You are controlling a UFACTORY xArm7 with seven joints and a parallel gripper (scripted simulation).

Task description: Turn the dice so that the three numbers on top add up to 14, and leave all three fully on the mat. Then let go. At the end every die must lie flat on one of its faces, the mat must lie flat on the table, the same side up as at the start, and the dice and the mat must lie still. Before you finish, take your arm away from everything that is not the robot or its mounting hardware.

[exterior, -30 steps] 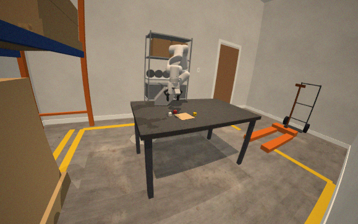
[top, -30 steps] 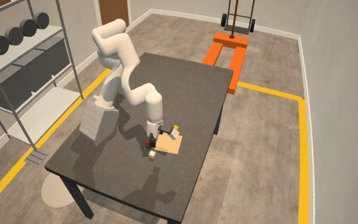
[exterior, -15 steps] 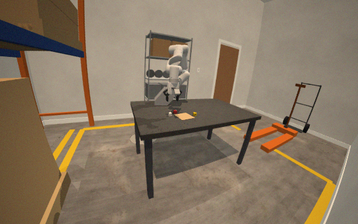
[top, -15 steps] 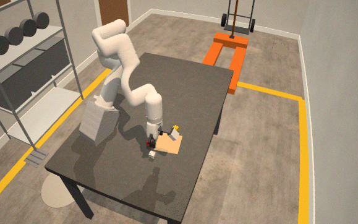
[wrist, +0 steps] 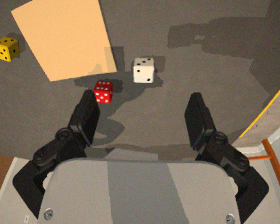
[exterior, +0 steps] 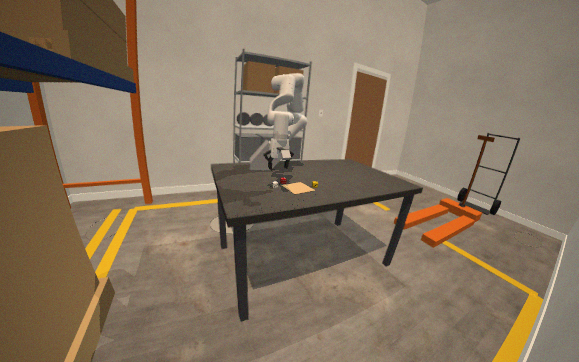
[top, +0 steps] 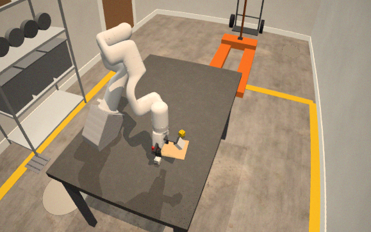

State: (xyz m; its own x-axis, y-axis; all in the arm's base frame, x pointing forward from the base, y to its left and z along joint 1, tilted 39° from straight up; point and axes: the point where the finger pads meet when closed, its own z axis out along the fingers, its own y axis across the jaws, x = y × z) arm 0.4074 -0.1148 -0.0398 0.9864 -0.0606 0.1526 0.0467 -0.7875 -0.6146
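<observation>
Right now the white die is 30 mm behind my hand and 110 mm below it. Also, from my hand: mat (10 mm ahead, 120 mm to the left, 130 mm below); red die (80 mm behind, 70 mm to the left, 110 mm below); yellow die (10 mm ahead, 240 mm to the left, 110 mm below).
</observation>
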